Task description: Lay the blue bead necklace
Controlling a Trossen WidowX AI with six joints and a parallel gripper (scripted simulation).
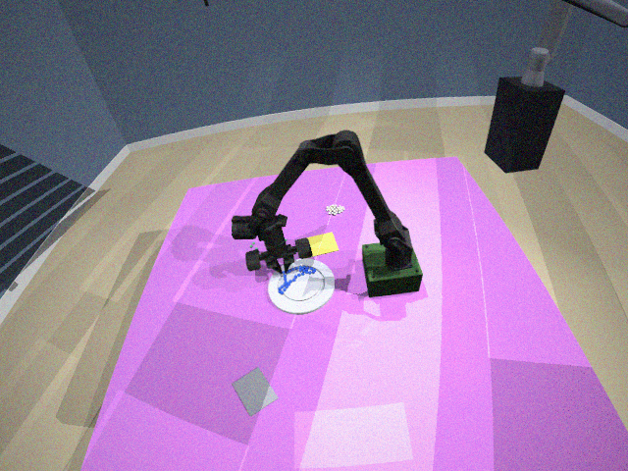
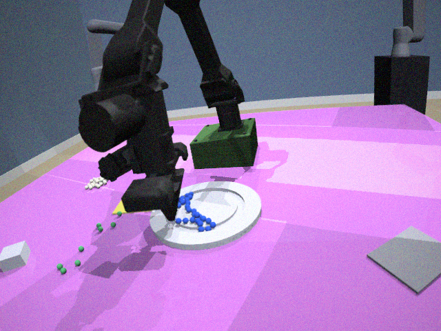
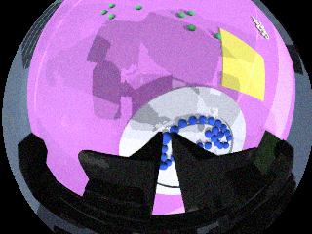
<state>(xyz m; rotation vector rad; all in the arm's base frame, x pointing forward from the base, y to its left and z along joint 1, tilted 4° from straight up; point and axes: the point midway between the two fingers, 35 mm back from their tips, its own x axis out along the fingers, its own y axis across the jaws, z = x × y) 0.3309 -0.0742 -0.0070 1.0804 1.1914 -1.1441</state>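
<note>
My gripper tip is now 5 cm past the round white bead board, 4 cm to the right of it and 1 cm above it. Round my gripper tip: yellow sheet: 12 cm behind, 11 cm to the right, 2 cm below; then grey tile: 9 cm ahead, 35 cm to the left, 2 cm below; then cube: 10 cm ahead, 28 cm to the right, 1 cm below.
</note>
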